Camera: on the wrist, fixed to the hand. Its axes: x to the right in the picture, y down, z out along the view.
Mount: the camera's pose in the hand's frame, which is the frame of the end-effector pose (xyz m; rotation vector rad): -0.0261 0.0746 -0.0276 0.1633 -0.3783 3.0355
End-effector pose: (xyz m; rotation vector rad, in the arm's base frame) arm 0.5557 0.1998 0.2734 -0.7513 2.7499 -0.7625
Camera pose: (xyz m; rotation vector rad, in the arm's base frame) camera 0.5381 0.2803 0.2589 2.2453 0.6665 0.1682
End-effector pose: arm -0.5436 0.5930 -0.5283 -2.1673 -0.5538 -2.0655
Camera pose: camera -0.5459 0.5099 -0.5386 -0.6461 1.4653 0.2660
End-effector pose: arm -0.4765 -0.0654 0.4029 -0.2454 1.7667 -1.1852
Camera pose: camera -0.4609 0.0052 0.3607 1.5766 0.0996 0.9982
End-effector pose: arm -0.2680 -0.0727 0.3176 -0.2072 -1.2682 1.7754
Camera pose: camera -0.2796 -0.0777 0.2348 0.8717 -0.0983 -1.1318
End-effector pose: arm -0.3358 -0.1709 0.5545 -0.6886 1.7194 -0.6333
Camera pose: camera -0.3666 -0.0990 0.5246 1.7940 0.5948 1.3686
